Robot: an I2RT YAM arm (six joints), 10 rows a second.
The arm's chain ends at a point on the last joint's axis. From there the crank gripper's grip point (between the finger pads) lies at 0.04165 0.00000 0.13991 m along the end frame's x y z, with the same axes.
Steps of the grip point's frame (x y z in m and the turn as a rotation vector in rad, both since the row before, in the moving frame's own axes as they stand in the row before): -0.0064 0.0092 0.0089 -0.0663 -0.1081 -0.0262; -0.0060 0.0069 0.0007 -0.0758 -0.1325 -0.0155; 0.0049 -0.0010 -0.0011 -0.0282 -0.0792 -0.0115; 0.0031 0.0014 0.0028 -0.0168 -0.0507 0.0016
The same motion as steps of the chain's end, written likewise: 0.0088 0.0007 0.0055 -0.0663 -0.1081 -0.0262; 0.0128 -0.0034 -0.0032 -0.0758 -0.1325 -0.0155; 0.0161 -0.0046 -0.0039 -0.0282 -0.0792 -0.0115; 0.0102 -0.0010 0.0009 -0.0168 -0.0507 0.0016
